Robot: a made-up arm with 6 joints.
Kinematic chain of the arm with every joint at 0, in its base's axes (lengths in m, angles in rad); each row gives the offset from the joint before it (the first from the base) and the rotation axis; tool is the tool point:
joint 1: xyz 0 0 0.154 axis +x
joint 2: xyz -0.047 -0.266 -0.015 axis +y
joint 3: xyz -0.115 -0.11 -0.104 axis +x
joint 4: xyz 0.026 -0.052 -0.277 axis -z
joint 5: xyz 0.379 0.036 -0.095 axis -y
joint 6: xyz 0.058 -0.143 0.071 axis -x
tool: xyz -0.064 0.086 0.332
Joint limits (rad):
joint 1: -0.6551..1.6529
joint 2: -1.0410..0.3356
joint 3: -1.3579..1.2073
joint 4: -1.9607..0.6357
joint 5: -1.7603..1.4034
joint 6: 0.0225..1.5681
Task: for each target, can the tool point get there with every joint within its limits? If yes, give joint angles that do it. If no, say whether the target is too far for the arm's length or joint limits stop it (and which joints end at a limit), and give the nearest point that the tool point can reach.
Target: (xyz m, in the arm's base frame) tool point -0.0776 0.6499 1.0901
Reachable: no: joint limits stop it (at a limit: joint 1, joint 5, joint 6) | nearest point -0.0683 0.4741 0.5887 | short by 0.531 m
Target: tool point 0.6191 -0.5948 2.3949
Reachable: no: too far | nearest point 0.2389 -0.5010 1.1447 | short by 1.310 m
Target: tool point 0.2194 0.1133 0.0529
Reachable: yes | joints 0.7544 -0.8725 -0.2189 -0.9292 -0.3490 0.6296
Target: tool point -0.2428 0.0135 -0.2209
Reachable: yes | joints -0.2363 -0.9261 0.9168 -1.7420 -1.2162 1.3589
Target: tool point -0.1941 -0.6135 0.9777
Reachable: no: joint limits stop it (at a limit: joint 2, joint 3, joint 4, joint 6) | nearest point -0.0751 -0.5987 0.9579 | short by 0.121 m
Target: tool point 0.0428 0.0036 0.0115
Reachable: yes | joints 1.2912 -0.1668 0.3896 -0.7383 0.1318 0.4078
